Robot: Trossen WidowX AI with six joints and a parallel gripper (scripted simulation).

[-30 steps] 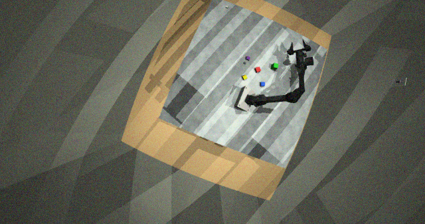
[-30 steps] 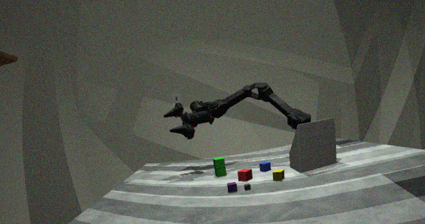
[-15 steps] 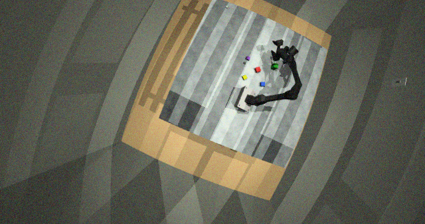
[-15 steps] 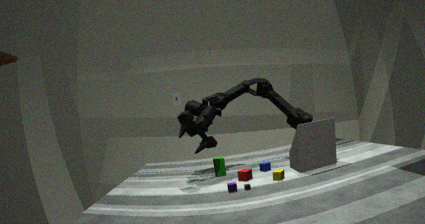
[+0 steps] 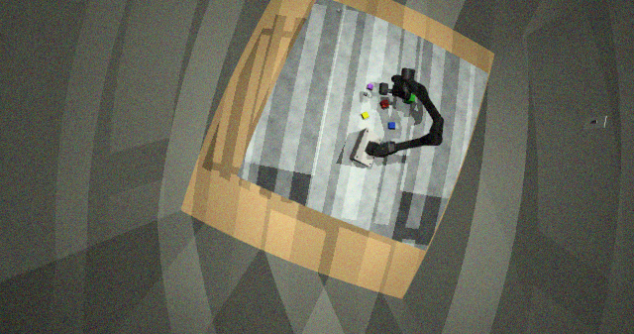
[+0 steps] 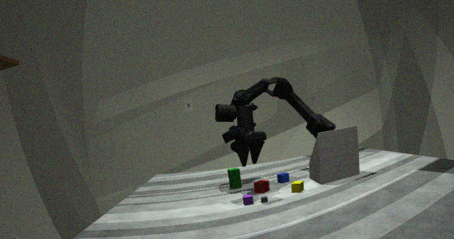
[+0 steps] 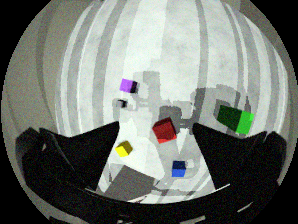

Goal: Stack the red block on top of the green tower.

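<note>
Right now my gripper tip is 40 mm past the red block, 20 mm to the left of it and 90 mm above it. Also, from my gripper tip: yellow cube: 160 mm behind, 50 mm to the left, 100 mm below; then purple cube: 20 mm ahead, 100 mm to the left, 100 mm below; then small dark cube: 30 mm behind, 110 mm to the left, 100 mm below.
</note>
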